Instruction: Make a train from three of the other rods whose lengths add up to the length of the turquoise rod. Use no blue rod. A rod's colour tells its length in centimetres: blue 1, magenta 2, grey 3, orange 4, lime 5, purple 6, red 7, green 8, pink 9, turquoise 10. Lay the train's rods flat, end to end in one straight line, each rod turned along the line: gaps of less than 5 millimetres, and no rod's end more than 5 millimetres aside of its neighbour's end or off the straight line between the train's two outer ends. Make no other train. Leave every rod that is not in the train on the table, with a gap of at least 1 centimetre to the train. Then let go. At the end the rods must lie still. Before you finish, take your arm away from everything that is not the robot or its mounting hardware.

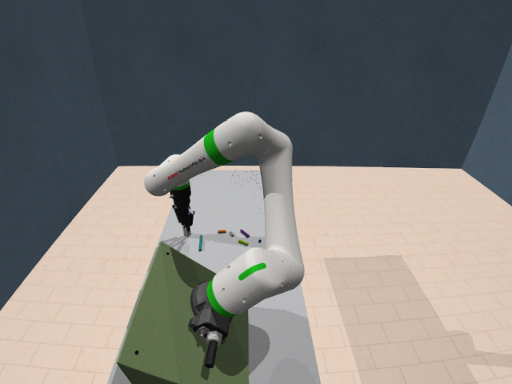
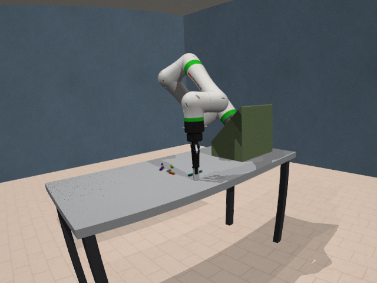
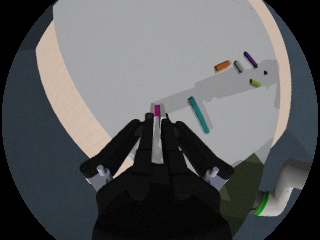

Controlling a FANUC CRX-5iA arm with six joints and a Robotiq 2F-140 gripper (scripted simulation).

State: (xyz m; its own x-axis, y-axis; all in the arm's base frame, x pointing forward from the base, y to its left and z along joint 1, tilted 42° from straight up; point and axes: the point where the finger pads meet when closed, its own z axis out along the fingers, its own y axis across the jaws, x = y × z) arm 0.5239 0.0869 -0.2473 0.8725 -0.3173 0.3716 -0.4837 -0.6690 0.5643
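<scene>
My gripper is now 28 cm to the left of the lime rod, 3 cm past it and 3 cm above it. The rest, counted from my hand: orange rod (17 cm to the right, 4 cm ahead, 3 cm below); then magenta rod (3 cm below); then turquoise rod (8 cm to the right, 5 cm behind, 3 cm below).
</scene>
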